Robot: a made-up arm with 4 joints.
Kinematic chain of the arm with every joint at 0, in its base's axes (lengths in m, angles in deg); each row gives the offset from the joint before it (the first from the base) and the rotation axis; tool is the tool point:
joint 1: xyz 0 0 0.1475 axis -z
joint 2: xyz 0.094 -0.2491 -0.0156 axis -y
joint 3: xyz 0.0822 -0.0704 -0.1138 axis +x
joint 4: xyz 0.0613 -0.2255 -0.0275 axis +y
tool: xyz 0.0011 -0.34 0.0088
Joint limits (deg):
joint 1: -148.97..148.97
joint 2: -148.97..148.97
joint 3: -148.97..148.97
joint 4: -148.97..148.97
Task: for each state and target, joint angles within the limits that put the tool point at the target. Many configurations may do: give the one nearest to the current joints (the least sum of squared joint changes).
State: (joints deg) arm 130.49 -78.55 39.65 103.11
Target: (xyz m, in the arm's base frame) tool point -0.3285 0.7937 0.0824
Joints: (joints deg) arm 130.37 -102.29 35.13 103.19
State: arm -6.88 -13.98 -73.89 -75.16
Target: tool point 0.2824 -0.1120 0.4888
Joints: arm 10.59 -10.56 -119.94 -74.73
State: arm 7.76 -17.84 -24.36 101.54
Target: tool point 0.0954 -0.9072 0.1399
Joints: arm 9.71 10.73 -12.54 101.30
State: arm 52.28 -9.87 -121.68 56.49
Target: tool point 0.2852 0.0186 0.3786
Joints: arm 18.03 -4.53 -141.12 56.37
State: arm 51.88 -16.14 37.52 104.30
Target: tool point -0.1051 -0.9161 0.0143
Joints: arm 22.73 5.19 -1.27 103.53
